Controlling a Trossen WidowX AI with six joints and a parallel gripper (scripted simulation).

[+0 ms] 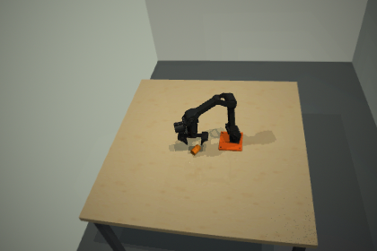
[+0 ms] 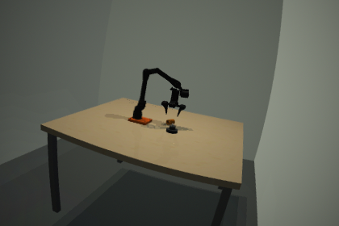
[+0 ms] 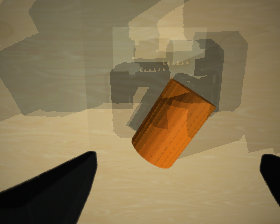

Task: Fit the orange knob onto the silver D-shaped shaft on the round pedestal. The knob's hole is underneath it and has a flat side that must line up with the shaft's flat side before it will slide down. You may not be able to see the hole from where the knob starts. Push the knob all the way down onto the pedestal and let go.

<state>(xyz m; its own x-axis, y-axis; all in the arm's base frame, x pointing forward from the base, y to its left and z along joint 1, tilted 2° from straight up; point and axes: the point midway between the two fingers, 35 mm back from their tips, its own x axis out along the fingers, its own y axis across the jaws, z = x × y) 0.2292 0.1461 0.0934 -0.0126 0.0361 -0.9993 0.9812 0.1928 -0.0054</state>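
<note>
The orange knob lies 50 mm below my gripper tip and 10 mm to the left of it. The rest, counted from my gripper tip: round dark pedestal (160 mm to the right, 90 mm ahead, 40 mm below).
</note>
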